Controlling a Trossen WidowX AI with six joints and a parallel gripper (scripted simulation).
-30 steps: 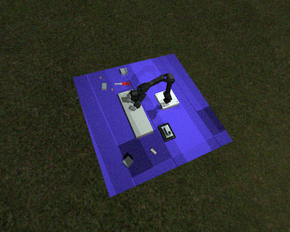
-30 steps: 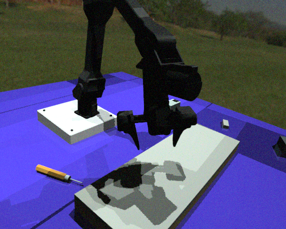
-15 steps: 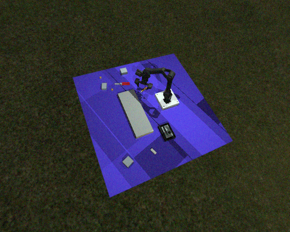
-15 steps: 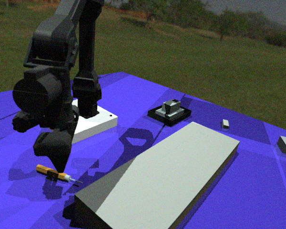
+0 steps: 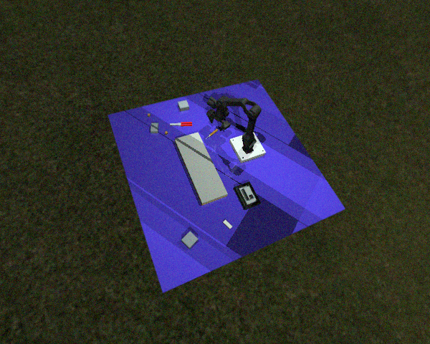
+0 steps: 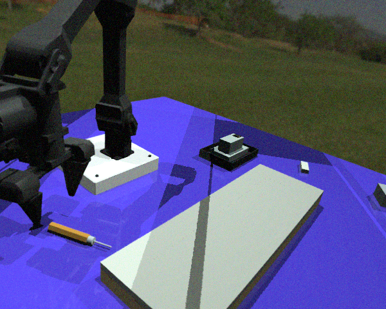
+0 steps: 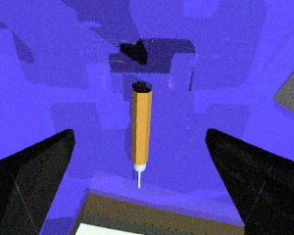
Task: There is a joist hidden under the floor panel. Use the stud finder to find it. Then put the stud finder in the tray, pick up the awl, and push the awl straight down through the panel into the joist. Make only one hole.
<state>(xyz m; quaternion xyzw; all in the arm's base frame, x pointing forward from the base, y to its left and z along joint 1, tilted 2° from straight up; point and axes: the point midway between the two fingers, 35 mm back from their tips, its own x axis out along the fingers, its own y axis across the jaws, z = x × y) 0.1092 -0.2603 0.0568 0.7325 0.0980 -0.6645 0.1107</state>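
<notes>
Now: the awl 6 cm ahead of my gripper tip, 5 cm below it and 2 cm to the left of it. Also, from my gripper tip: small white block 66 cm to the left, 30 cm ahead, 5 cm below; tray 55 cm to the left, 8 cm ahead, 4 cm below; stud finder 57 cm to the left, 8 cm ahead.
</notes>
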